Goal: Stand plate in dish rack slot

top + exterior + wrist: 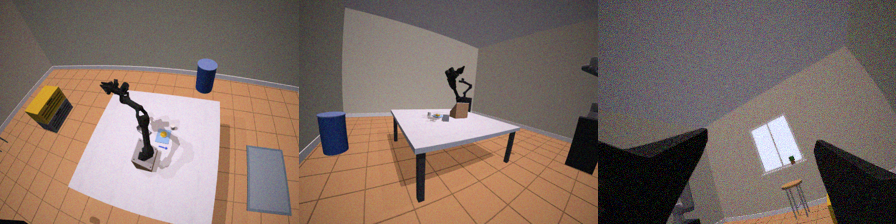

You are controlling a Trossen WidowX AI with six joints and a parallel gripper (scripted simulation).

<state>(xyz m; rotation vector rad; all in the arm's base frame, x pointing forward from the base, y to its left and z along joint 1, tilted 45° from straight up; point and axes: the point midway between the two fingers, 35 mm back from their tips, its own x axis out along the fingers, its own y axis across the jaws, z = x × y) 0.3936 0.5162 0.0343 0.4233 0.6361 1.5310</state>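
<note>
My gripper tip is 60 mm past the yellow plate, 490 mm to the left of it and 570 mm above it. Round my gripper tip: small cup: 30 mm ahead, 560 mm to the right, 560 mm below; then grey dish rack: 50 mm behind, 290 mm to the right, 560 mm below; then light blue mat: 70 mm behind, 480 mm to the right, 580 mm below.
</note>
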